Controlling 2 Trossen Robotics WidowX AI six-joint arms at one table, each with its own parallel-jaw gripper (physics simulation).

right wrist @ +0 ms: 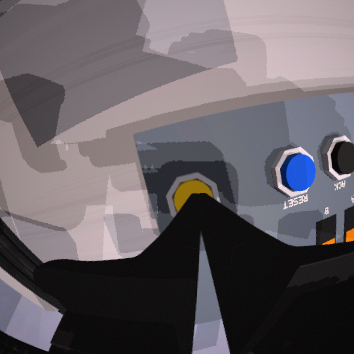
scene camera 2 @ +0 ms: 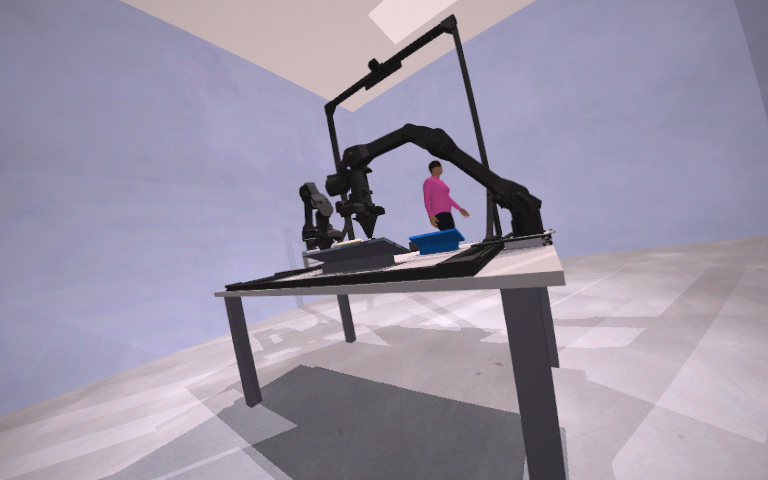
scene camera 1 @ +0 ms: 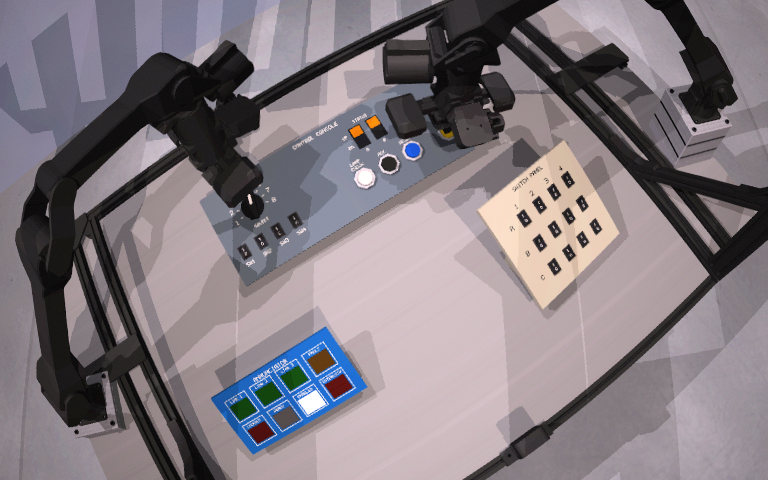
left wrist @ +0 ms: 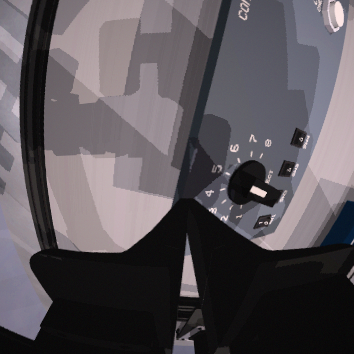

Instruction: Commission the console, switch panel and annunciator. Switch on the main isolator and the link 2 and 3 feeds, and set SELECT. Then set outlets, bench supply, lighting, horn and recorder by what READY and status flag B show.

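Seen in the pictures: left gripper, fingertip midpoint: [scene camera 2: 370, 238] [left wrist: 185, 204]; right gripper, fingertip midpoint: [right wrist: 197, 199] [scene camera 1: 445, 131]; left arm's base at its link origin: [scene camera 2: 529, 234] [scene camera 1: 90, 404] [left wrist: 204, 335]; right arm's base at its link origin: [scene camera 2: 312, 250] [scene camera 1: 699, 106].
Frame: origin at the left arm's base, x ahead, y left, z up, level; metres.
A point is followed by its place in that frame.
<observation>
The grey console [scene camera 1: 317, 175] @(z 0.042, x 0.491, y 0.228 m) [scene camera 2: 362, 249] @(z 0.042, x 0.432, y 0.239 m) carries a SELECT knob [scene camera 1: 252, 204] @(z 0.064, x 0.388, y 0.204 m) [left wrist: 247, 182] @(z 0.068, x 0.389, y 0.225 m), its white mark toward 7 in scene camera 1. Two orange status flags [scene camera 1: 356, 132] @(z 0.054, x 0.567, y 0.272 m) [scene camera 1: 373, 122] @(z 0.054, x 0.597, y 0.280 m) show at their UP ends. My right gripper [right wrist: 197, 199] @(z 0.029, x 0.699, y 0.241 m) is shut and empty, its tip over the yellow button [right wrist: 192, 192] @(z 0.029, x 0.703, y 0.236 m) [scene camera 1: 446, 134] @(z 0.029, x 0.698, y 0.235 m), apparently touching it. My left gripper [left wrist: 185, 204] @(z 0.071, x 0.360, y 0.253 m) [scene camera 2: 369, 235] @(z 0.071, x 0.360, y 0.253 m) is shut and empty, over the console edge beside the knob. On the blue annunciator [scene camera 1: 342, 346] @(z 0.039, x 0.450, y -0.032 m) [scene camera 2: 438, 242] @(z 0.011, x 0.364, y -0.085 m) the ENABLED lamp [scene camera 1: 311, 401] @(z 0.021, x 0.387, y -0.088 m) is white; the READY lamp [scene camera 1: 285, 416] @(z 0.021, x 0.345, y -0.099 m) is grey. The cream switch panel [scene camera 1: 543, 296] @(z 0.015, x 0.737, y -0.055 m) holds rows of black rockers.
Switches SW1 [scene camera 1: 244, 251] @(z 0.027, x 0.353, y 0.155 m) to SW4 [scene camera 1: 295, 219] @(z 0.028, x 0.441, y 0.177 m) line the console's lower left. White LAMP CHECK [scene camera 1: 364, 177] @(z 0.035, x 0.556, y 0.202 m), black ACK [scene camera 1: 389, 163] @(z 0.035, x 0.598, y 0.212 m) and blue RESET [scene camera 1: 412, 150] @(z 0.035, x 0.638, y 0.221 m) buttons stand left of the yellow one. A black frame [scene camera 1: 116, 198] @(z -0.007, x 0.111, y 0.371 m) rims the table. A person [scene camera 2: 437, 198] stands behind it.
</observation>
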